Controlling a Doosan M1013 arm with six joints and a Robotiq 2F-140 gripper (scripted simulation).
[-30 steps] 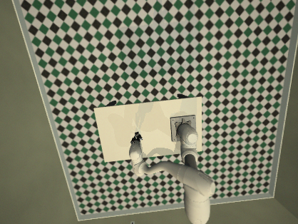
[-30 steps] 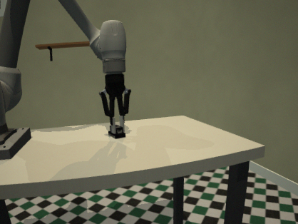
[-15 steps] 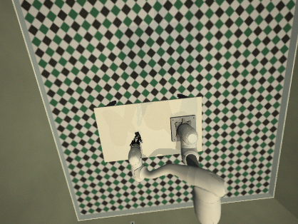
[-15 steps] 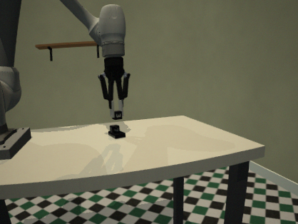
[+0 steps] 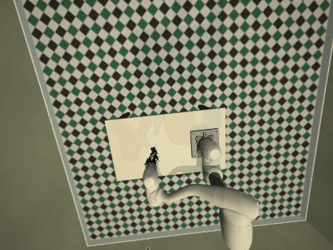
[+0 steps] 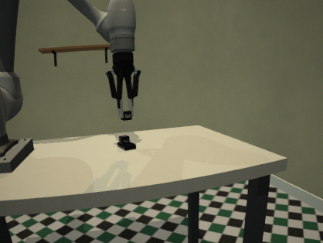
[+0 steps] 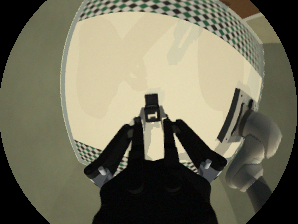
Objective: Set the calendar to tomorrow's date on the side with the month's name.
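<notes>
Right now my hand is 14 cm above the calendar tray, 2 cm to the right of it and 1 cm past it. From my hand the other things lie so: black calendar cube 3 cm below.
</notes>
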